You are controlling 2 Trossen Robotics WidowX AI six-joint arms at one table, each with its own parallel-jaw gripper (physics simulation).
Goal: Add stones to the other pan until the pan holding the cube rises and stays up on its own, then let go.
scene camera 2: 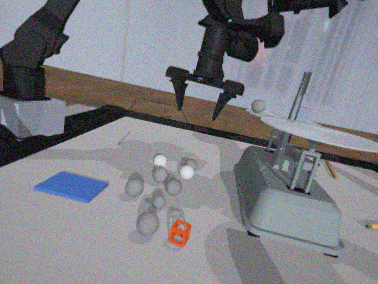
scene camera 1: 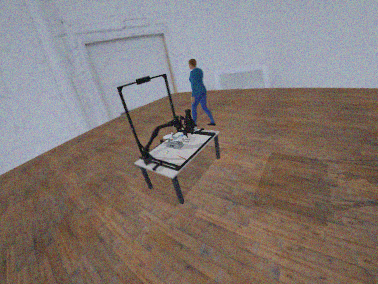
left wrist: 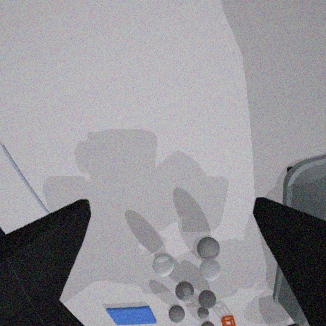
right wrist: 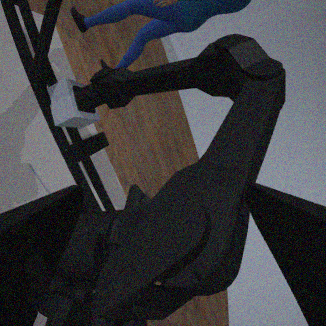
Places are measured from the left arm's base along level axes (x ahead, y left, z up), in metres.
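Where they show: left gripper, fingertip midpoint: (scene camera 2: 195, 115) (scene camera 1: 189, 136) (left wrist: 173, 206); right gripper, fingertip midpoint: (scene camera 2: 228, 1) (scene camera 1: 183, 121) (right wrist: 165, 192); left arm's base at its link origin: (scene camera 2: 24, 96) (scene camera 1: 192, 127) (right wrist: 83, 99); right arm's base at its link origin: (scene camera 1: 146, 157).
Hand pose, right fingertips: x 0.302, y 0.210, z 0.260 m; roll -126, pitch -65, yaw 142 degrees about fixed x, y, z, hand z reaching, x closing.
Note:
Things, the pixels of their top centre, and the offset from my right fingertips.
- grey balance at its top centre: (scene camera 2: 313, 72) (scene camera 1: 171, 132) 0.114 m down, 0.192 m ahead, 0.103 m right
- round stone at its top centre: (scene camera 2: 260, 99) 0.176 m down, 0.117 m ahead, 0.035 m right
- blue pad at its top centre: (scene camera 2: 74, 184) (left wrist: 131, 317) 0.343 m down, 0.091 m back, 0.295 m right
- orange open-frame cube at its top centre: (scene camera 2: 181, 225) 0.327 m down, 0.092 m ahead, 0.314 m right
- orange stick at its top centre: (scene camera 2: 331, 167) 0.341 m down, 0.333 m ahead, 0.252 m left
A grey balance (scene camera 2: 295, 220) (scene camera 1: 175, 144) stands at the right in scene camera 2. Its near white pan (scene camera 2: 345, 137) is raised on the linkage; a round stone (scene camera 2: 258, 106) rests on the far pan, mostly hidden. No cube can be made out on either pan. Several grey stones (scene camera 2: 134, 186) (left wrist: 184, 290) and paler ones (scene camera 2: 160, 160) (left wrist: 163, 264) lie on the table left of the balance. My left gripper (scene camera 2: 197, 114) (left wrist: 173, 206) is open and empty, high above the table behind the stones. My right gripper is open and empty, up high facing the other arm.
A blue pad (scene camera 2: 71, 186) (left wrist: 131, 315) lies left of the stones. An orange open-frame cube (scene camera 2: 180, 240) (left wrist: 228, 320) lies near them. An orange stick (scene camera 2: 332, 170) lies behind the balance. A person (scene camera 1: 198, 82) is beyond the table. A black frame edges the table.

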